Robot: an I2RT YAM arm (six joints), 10 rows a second.
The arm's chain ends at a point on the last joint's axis. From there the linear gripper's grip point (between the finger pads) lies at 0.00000 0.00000 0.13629 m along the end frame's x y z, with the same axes.
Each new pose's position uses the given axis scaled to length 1; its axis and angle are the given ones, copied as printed.
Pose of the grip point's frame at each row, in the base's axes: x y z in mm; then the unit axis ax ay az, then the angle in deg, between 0 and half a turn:
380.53 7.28 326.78 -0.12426 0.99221 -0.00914 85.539
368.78 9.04 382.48 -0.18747 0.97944 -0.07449 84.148
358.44 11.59 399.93 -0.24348 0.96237 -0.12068 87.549
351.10 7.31 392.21 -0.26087 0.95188 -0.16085 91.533
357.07 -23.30 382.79 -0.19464 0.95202 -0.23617 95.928
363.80 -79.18 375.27 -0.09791 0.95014 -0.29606 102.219
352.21 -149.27 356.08 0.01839 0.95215 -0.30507 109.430
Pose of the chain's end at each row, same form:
245.57 -8.46 316.17 -0.12426 0.99221 -0.00914 85.539
234.28 -7.45 367.90 -0.18747 0.97944 -0.07449 84.148
223.57 -6.41 392.20 -0.24348 0.96237 -0.12068 87.549
215.54 -6.81 392.24 -0.26087 0.95188 -0.16085 91.533
221.10 -15.88 388.48 -0.19464 0.95202 -0.23617 95.928
232.45 -45.77 389.64 -0.09791 0.95014 -0.29606 102.219
230.85 -94.15 384.51 0.01839 0.95215 -0.30507 109.430

